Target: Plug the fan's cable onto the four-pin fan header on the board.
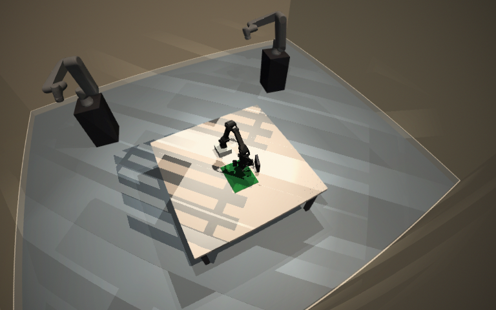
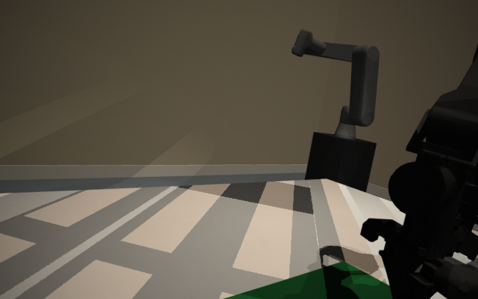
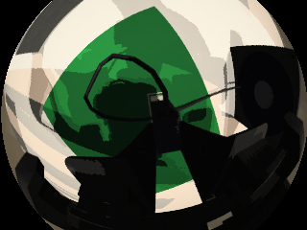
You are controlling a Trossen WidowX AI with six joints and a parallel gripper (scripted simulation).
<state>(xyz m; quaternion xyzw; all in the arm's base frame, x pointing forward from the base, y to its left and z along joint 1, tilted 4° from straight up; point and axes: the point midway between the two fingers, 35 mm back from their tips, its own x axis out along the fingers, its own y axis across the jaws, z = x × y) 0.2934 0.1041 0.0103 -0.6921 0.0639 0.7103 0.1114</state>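
Now: the pale four-pin fan header 1 cm behind my gripper tip and 4 cm below it. From my gripper tip the other things lie so: green board: 4 cm ahead, 5 cm to the right, 5 cm below; black fan: 13 cm to the left, 2 cm above.
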